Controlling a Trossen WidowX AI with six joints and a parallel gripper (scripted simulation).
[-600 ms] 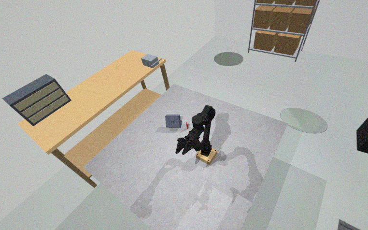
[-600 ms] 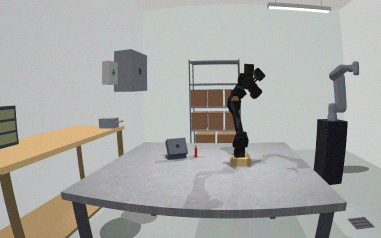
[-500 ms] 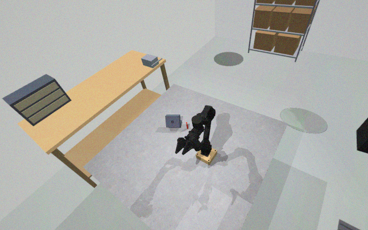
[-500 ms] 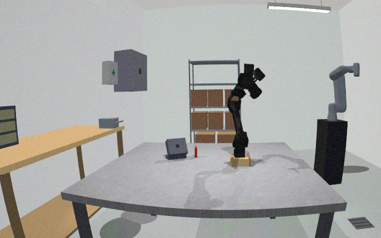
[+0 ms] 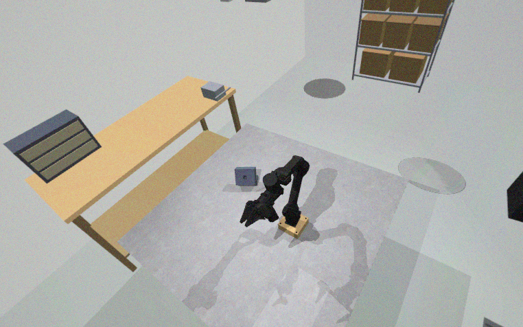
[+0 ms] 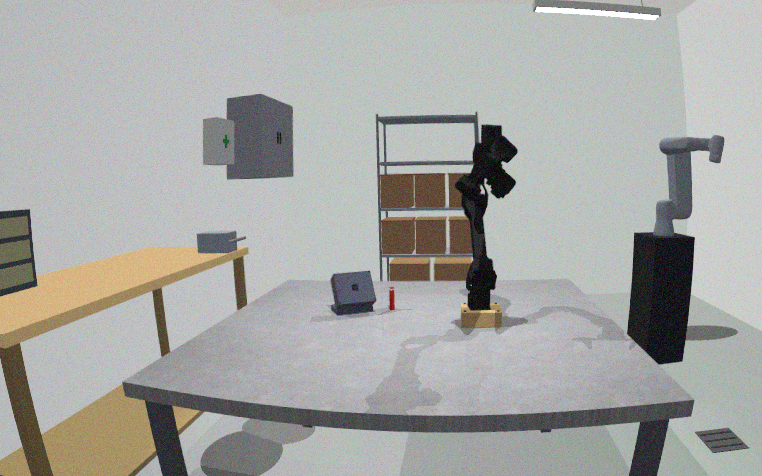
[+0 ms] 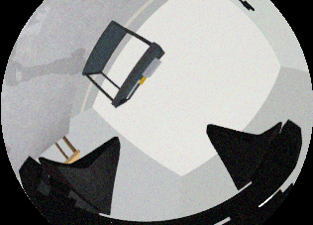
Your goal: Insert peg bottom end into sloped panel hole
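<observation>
Now: the red peg 51 cm to the right of my gripper tip, 40 cm below it and 24 cm ahead of it. Also, from my gripper tip: sloped panel: 48 cm to the right, 38 cm below, 37 cm ahead.
</observation>
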